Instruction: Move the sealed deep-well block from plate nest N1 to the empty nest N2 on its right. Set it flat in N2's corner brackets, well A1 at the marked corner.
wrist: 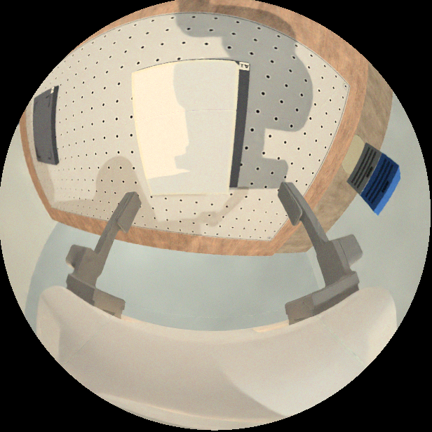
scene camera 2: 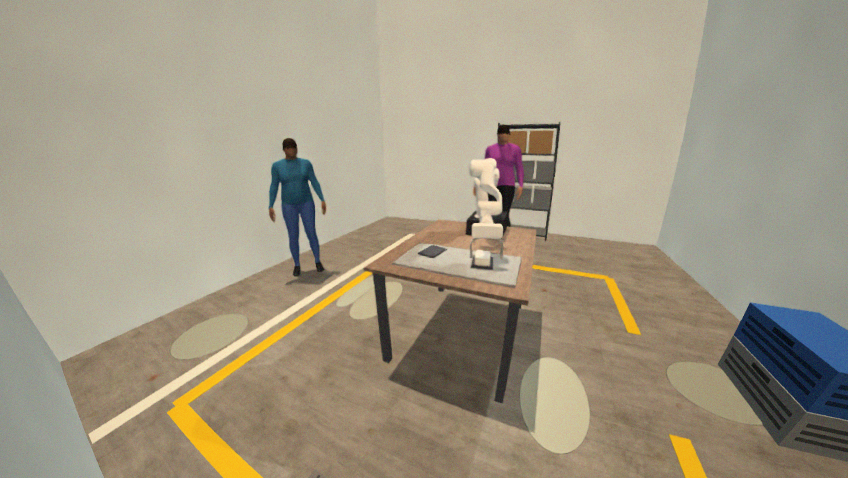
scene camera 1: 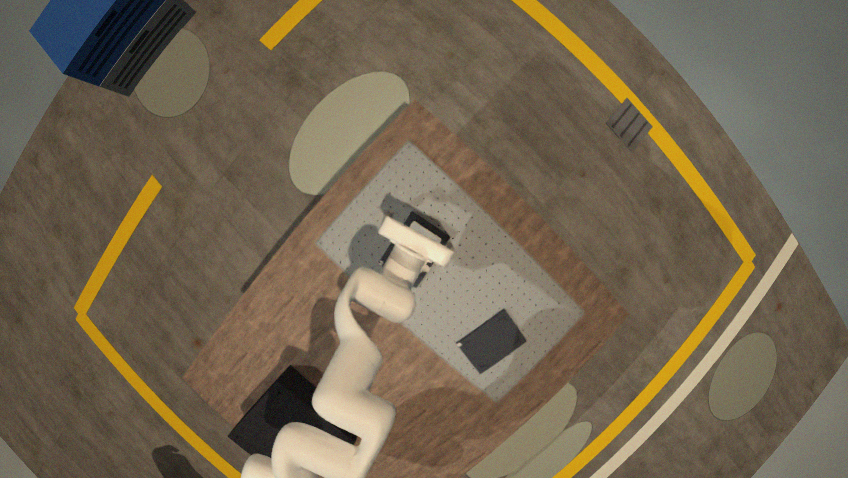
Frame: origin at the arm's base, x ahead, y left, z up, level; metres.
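Where they show: hand at its tool point: [scene camera 2: 486, 254] [scene camera 1: 420, 229].
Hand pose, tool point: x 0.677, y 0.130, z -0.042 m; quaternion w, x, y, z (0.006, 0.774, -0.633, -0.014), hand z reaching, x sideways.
Note:
After its pixels a point has its place.
The sealed deep-well block [scene camera 1: 425, 230] {x 0.682, y 0.117, z -0.067 m} [scene camera 2: 481, 258] {x 0.672, y 0.105, z -0.072 m} [wrist: 210, 130], pale with a flat top, sits in dark nest N1 [scene camera 1: 432, 224] {x 0.704, y 0.111, z -0.108 m} [scene camera 2: 482, 266] {x 0.698, y 0.117, z -0.108 m} [wrist: 242, 130]. A small A1 label [wrist: 244, 66] marks one corner of N1 in the wrist view. Nest N2 [scene camera 1: 492, 341] {x 0.563, y -0.223, z -0.109 m} [scene camera 2: 432, 251] {x 0.578, y -0.221, z -0.109 m} [wrist: 46, 126] is dark and empty, with a small white mark [scene camera 1: 459, 344] {x 0.500, y -0.156, z -0.109 m} at one corner. My gripper [scene camera 2: 486, 256] {x 0.677, y 0.130, z -0.042 m} [wrist: 210, 192] is open and empty over the block, its fingers spread wider than the block. In scene camera 1 the gripper body hides its fingertips and part of the block.
Both nests stand on a grey perforated board [scene camera 1: 451, 302] {x 0.576, y -0.062, z -0.120 m} [scene camera 2: 457, 261] {x 0.656, y -0.036, z -0.118 m} [wrist: 100, 150] on the wooden table [scene camera 1: 255, 332] {x 0.121, y 0.312, z -0.133 m} [scene camera 2: 403, 264] {x 0.784, y -0.327, z -0.125 m}. The black arm base [scene camera 1: 279, 409] {x 0.041, y 0.116, z 0.006 m} is at the table's rear. Two people [scene camera 2: 296, 184] [scene camera 2: 505, 163] stand beyond the table, one close behind the arm.

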